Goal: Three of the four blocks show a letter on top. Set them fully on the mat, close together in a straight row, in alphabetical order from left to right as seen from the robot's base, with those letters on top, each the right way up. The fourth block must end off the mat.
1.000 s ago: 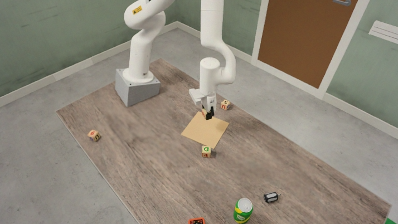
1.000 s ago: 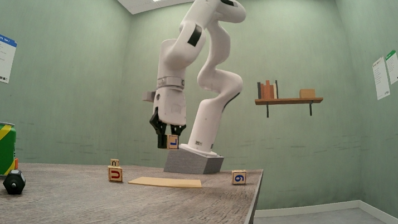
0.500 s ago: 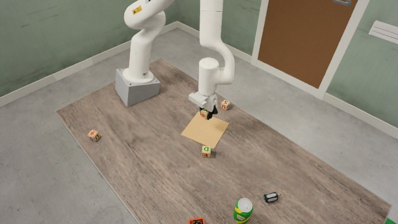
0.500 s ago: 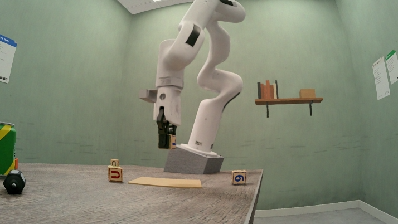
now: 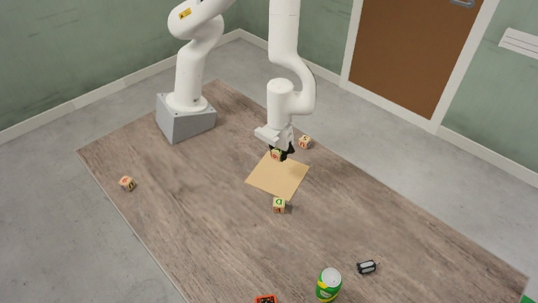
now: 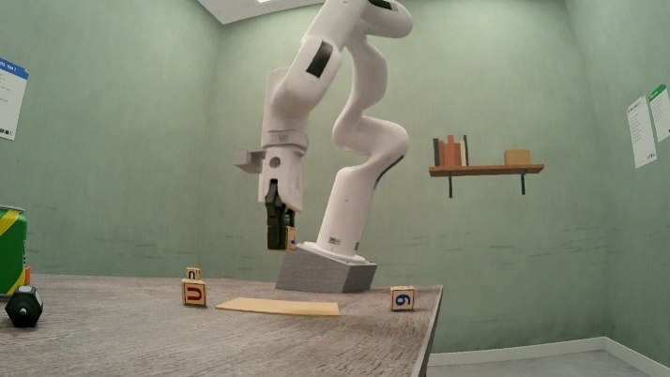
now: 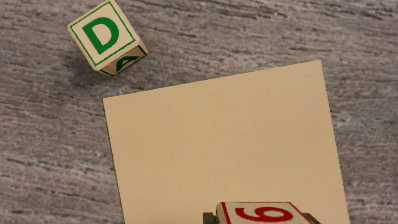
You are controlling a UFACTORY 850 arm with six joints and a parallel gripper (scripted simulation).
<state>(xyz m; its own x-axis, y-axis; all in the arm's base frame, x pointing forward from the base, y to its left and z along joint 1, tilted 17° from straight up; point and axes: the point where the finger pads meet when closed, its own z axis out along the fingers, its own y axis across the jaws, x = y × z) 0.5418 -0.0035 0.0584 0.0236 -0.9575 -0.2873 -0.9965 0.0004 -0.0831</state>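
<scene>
The tan mat lies 120 mm below my hand. The rest, counted from my hand: D block 110 mm ahead, 130 mm to the right, 100 mm below; black object 480 mm ahead, 120 mm to the right, 110 mm below; green can 420 mm ahead, 270 mm to the right, 60 mm below.
</scene>
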